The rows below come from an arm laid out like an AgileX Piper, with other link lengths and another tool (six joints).
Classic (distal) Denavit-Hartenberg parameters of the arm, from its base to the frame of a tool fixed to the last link. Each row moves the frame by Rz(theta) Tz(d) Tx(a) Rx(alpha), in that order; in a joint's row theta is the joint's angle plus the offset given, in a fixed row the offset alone. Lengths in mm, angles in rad.
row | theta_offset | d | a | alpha
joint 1 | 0 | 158.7 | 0 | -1.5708
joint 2 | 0.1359 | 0 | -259.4 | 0
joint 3 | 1.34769 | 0 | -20 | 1.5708
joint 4 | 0 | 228.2 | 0 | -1.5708
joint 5 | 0 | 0 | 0 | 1.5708
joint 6 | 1.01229 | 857.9 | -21.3 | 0.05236
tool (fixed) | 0 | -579.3 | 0 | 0
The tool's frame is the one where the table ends.
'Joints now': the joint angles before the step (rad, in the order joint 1, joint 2, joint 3, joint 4, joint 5, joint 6). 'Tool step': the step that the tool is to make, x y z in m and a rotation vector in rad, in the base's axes. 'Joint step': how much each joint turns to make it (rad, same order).
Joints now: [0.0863 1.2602 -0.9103 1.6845 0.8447 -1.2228]
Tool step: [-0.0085 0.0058 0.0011 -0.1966 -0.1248 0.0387]
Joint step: [-0.0002 -0.0144 -0.0785 -0.1967 -0.0061 -0.0200]
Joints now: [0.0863 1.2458 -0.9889 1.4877 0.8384 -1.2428]
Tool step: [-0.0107 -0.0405 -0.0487 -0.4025 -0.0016 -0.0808]
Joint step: [0.0003 -0.1074 -0.0607 -0.6065 -0.0320 0.3093]
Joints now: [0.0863 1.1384 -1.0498 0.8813 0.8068 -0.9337]
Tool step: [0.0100 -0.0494 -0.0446 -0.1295 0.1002 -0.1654]
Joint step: [-0.0018 -0.0169 0.0293 -0.3074 -0.0360 0.2657]
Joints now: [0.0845 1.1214 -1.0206 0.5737 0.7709 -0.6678]
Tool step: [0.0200 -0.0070 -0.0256 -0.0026 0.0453 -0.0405]
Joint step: [0.0001 0.0834 0.0110 -0.0045 -0.0632 0.0111]
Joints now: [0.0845 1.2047 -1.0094 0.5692 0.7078 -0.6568]
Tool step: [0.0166 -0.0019 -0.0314 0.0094 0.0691 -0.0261]
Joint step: [-0.0002 0.1011 -0.0001 0.0174 -0.0403 0.0022]
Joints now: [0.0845 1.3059 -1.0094 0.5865 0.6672 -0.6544]
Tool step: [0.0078 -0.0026 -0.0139 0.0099 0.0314 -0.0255]
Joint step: [0.0002 0.0443 -0.0002 0.0040 -0.0237 0.0178]
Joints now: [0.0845 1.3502 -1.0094 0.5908 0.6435 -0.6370]
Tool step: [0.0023 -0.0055 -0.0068 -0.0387 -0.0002 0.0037]
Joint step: [0.0000 0.0123 0.0001 -0.0386 -0.0113 0.0004]
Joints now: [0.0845 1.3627 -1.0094 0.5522 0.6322 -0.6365]
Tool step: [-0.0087 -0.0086 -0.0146 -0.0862 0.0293 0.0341]
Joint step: [-0.0001 0.0000 -0.0001 -0.0999 0.0374 0.0131]
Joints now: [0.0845 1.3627 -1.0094 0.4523 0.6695 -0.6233]
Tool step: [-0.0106 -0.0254 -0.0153 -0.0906 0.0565 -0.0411]
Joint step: [0.0000 -0.0150 -0.0001 -0.1750 0.0519 0.1338]
